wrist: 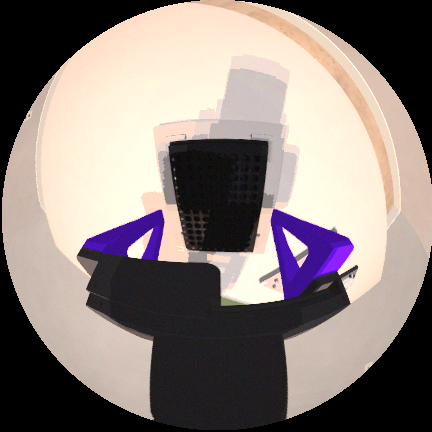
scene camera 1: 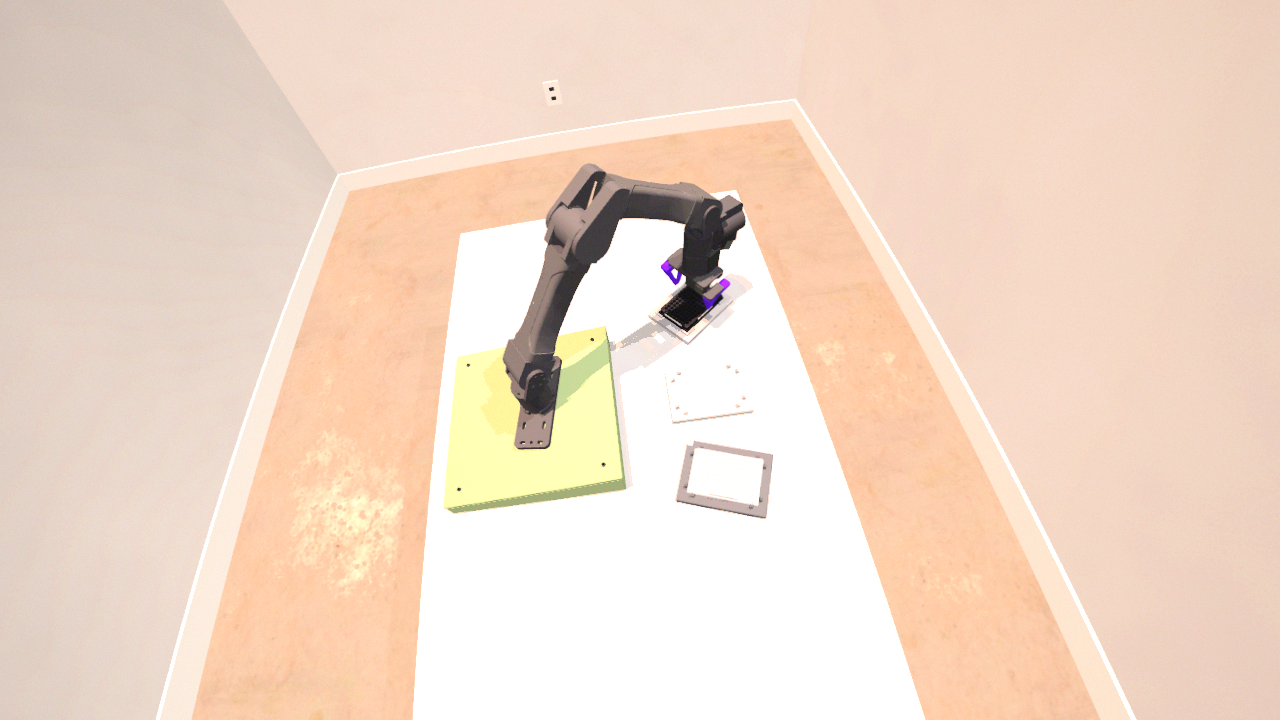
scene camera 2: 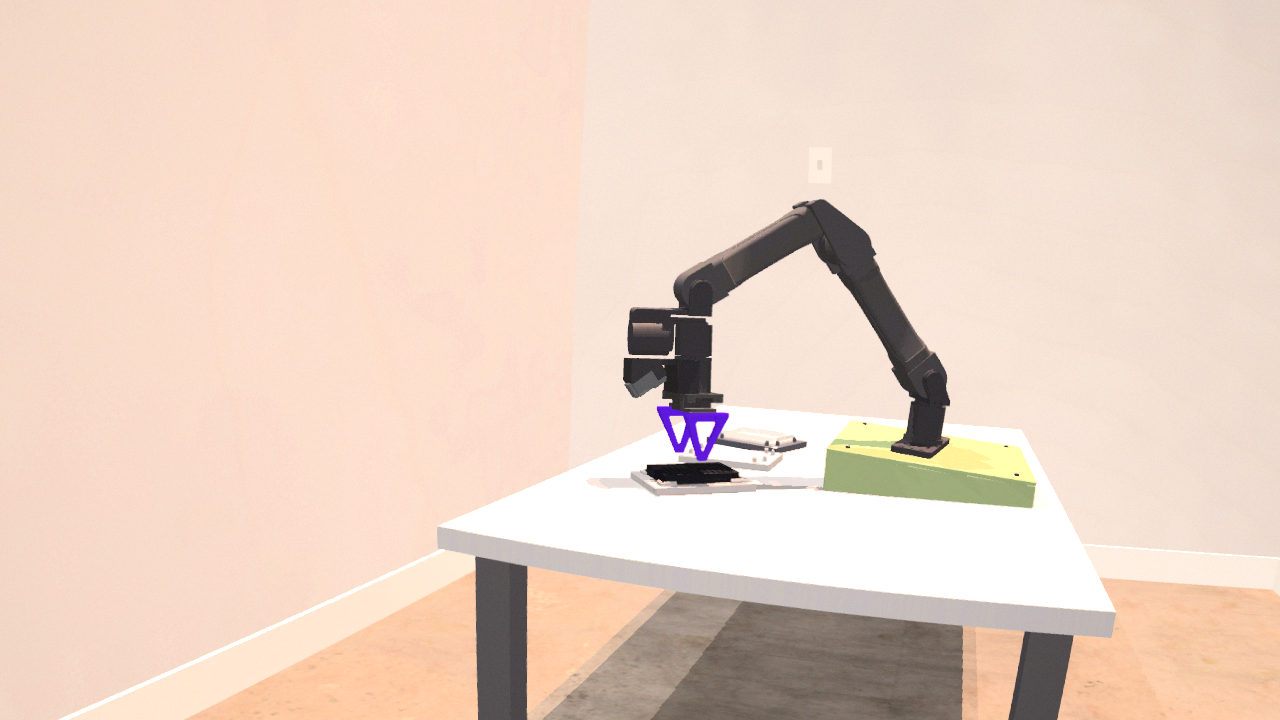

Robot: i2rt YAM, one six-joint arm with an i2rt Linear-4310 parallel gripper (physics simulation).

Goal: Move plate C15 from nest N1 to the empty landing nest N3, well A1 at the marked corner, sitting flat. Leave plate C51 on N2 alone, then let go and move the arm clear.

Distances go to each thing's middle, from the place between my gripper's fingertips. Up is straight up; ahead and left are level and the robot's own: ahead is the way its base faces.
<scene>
The black perforated plate (scene camera 2: 710,472) lies 30 mm below my hand.
</scene>
